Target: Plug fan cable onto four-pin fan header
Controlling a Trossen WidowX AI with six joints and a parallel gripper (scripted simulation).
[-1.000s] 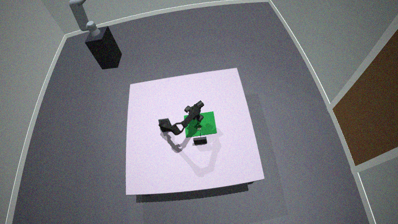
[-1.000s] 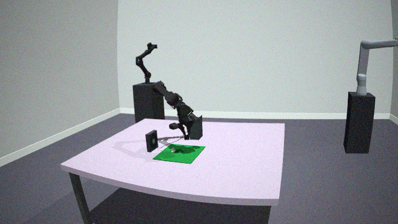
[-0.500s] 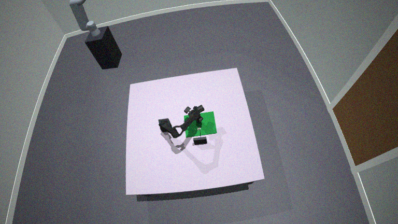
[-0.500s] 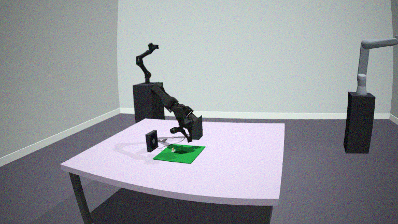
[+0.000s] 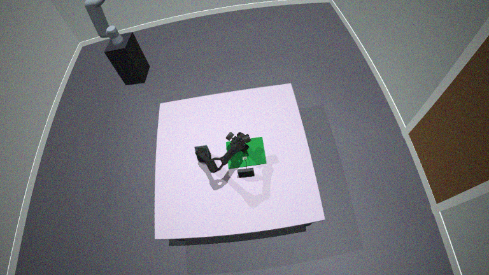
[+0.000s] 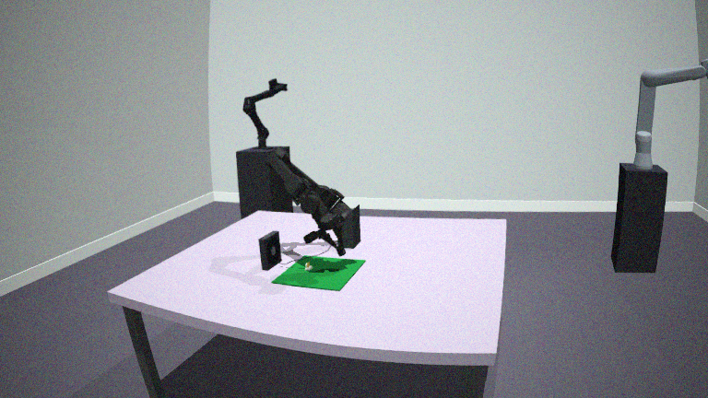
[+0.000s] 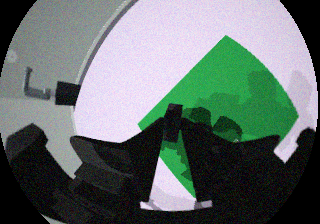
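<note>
Now: the green board 90 mm below my gripper tip, 60 mm to the right of it and 60 mm ahead of it. Also, from my gripper tip: four-pin header: 110 mm to the right, 80 mm below, 50 mm ahead; dark plug: 10 mm below; black fan: 250 mm to the right, 60 mm ahead, 20 mm below.
</note>
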